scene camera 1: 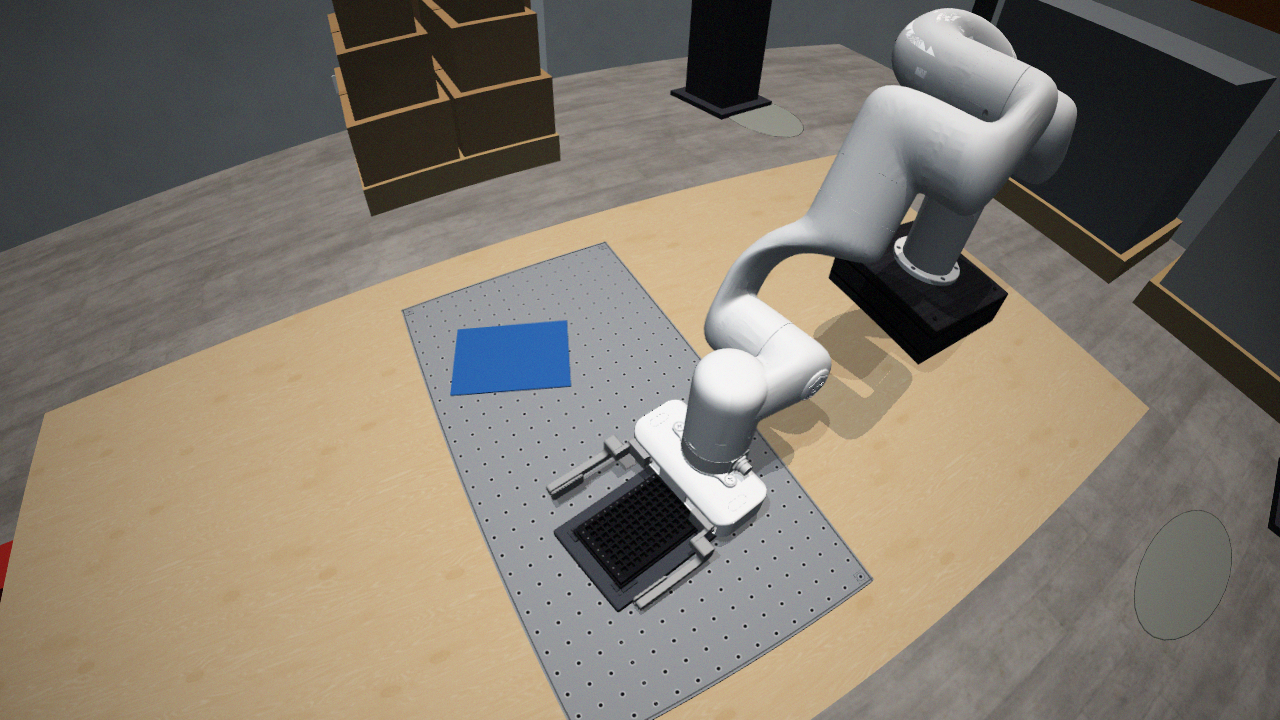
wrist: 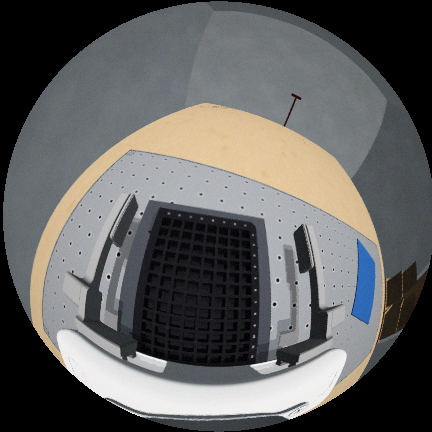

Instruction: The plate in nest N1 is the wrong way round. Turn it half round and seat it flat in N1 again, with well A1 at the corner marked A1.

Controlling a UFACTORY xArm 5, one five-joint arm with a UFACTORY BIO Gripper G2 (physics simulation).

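The black well plate (scene camera 1: 637, 528) (wrist: 200, 280) lies in the dark grey nest (scene camera 1: 616, 598) (wrist: 264, 280) and looks flat. In the wrist view small pale dots run along the plate's far and right edges. My gripper (scene camera 1: 601, 543) (wrist: 215, 232) is open and empty. Its fingers stand on either side of the plate and nest, apart from both, one along each long side. The gripper body hides the near end of the nest in the wrist view. The A1 corner mark and the lettering on the plate cannot be made out.
The nest stands on a grey perforated board (scene camera 1: 501, 447) (wrist: 210, 182) on the wooden table (scene camera 1: 268, 465) (wrist: 220, 135). A flat blue rectangle (scene camera 1: 512, 358) (wrist: 365, 285) lies on the board beyond the gripper. The arm's black base (scene camera 1: 917, 308) stands at the back right.
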